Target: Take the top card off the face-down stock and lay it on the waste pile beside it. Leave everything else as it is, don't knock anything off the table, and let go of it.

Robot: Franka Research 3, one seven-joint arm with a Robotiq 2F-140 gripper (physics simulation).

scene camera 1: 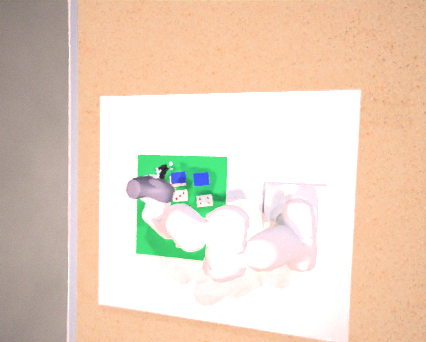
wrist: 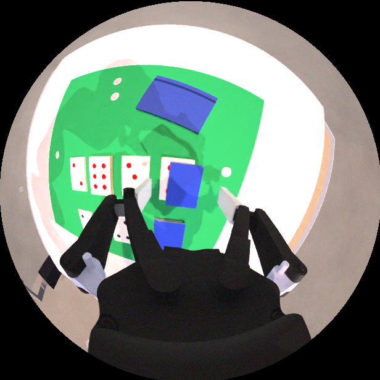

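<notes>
A blue-backed card [scene camera 1: 178,177] [wrist: 185,187] lies face down on the waste pile, shifted sideways so that it overhangs one side. Below it, the white face-up waste pile [wrist: 163,184] shows along its left and top edges in the wrist view. The blue face-down stock [scene camera 1: 201,179] [wrist: 169,234] lies beside it, its lower part hidden by the gripper in the wrist view. My gripper [scene camera 1: 162,171] [wrist: 185,191] is open, with one fingertip on each side of the blue card and apart from it. In the scene view, the arm hides most of the gripper.
Face-up cards [scene camera 1: 180,195] [wrist: 135,172] with red or black marks lie on the green mat [scene camera 1: 215,167] [wrist: 235,130]. A wide blue object [wrist: 177,105] lies at the mat's far side in the wrist view. A white disc [scene camera 1: 170,163] [wrist: 226,171] lies near the card.
</notes>
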